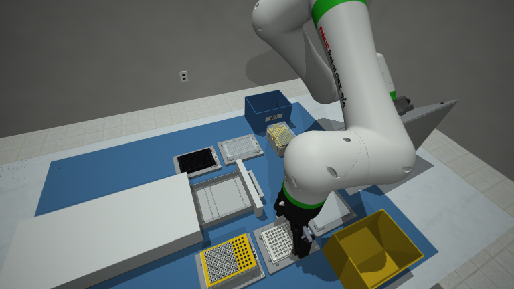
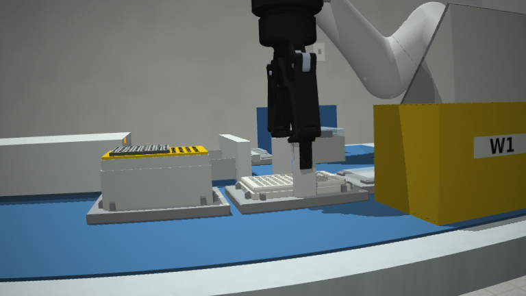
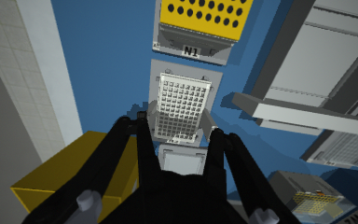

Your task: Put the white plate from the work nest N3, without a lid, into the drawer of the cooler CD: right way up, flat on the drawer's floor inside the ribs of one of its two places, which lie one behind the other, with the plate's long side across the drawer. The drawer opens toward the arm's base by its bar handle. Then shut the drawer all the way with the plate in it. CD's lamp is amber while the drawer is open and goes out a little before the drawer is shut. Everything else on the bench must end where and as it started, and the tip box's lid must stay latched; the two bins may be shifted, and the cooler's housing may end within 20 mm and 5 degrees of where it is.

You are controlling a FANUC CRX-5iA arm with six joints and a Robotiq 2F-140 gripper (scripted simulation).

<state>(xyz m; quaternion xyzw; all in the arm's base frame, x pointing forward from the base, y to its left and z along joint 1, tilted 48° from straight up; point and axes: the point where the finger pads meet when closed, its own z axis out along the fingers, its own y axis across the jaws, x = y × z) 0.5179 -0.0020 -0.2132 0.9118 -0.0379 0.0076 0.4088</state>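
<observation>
The white plate lies 20 mm below my hand. From my hand the other things lie so: clear lid: 170 mm behind, 20 mm to the right, 20 mm below; then yellow tip box: 170 mm ahead, 20 mm to the right, 20 mm above; then yellow bin W1: 170 mm behind, 140 mm to the left.
</observation>
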